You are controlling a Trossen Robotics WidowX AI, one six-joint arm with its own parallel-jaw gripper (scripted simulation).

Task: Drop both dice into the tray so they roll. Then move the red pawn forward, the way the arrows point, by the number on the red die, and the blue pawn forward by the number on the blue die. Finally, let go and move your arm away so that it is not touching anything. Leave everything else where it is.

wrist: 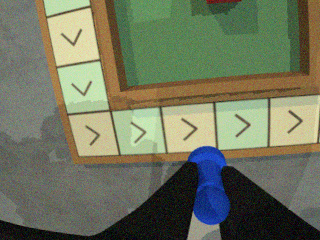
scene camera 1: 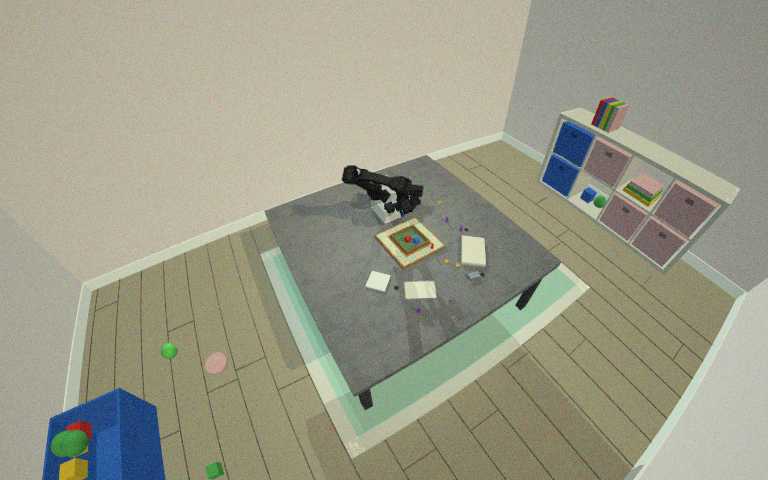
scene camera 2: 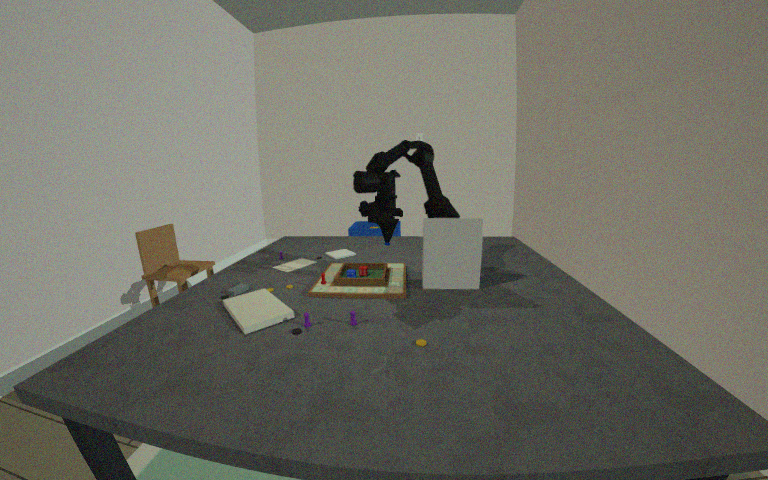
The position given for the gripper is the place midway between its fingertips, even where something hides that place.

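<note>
Blue pawn (wrist: 211,206), held by the gripper (scene camera 2: 387,242), (wrist: 207,174). Flat white box (scene camera 2: 259,309); in the wrist view the box is out of frame. Green tray (wrist: 157,49) also present.
</note>
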